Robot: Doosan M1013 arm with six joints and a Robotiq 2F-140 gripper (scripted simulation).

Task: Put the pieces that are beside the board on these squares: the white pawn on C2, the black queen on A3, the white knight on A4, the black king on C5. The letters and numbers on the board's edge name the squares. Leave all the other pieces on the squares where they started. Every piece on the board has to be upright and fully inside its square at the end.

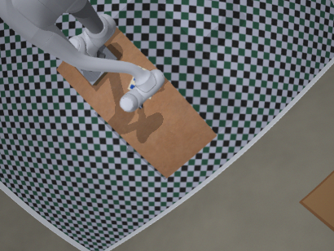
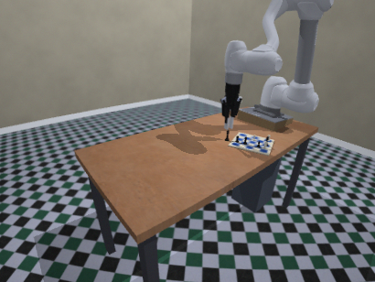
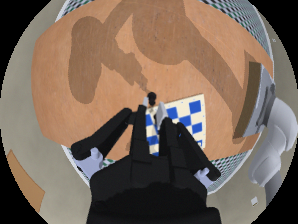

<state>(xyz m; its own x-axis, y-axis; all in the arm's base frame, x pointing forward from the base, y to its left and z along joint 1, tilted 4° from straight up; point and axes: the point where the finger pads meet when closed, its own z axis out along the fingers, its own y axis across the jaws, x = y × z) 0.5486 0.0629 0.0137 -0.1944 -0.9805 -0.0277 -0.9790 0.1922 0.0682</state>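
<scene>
Now: the black chess piece 7 cm below my hand. Round my hand: blue-and-white chessboard 9 cm behind, 11 cm to the left, 10 cm below; small white piece 12 cm behind, 10 cm to the left, 8 cm below; white knight 8 cm behind, 20 cm to the left, 8 cm below.
</scene>
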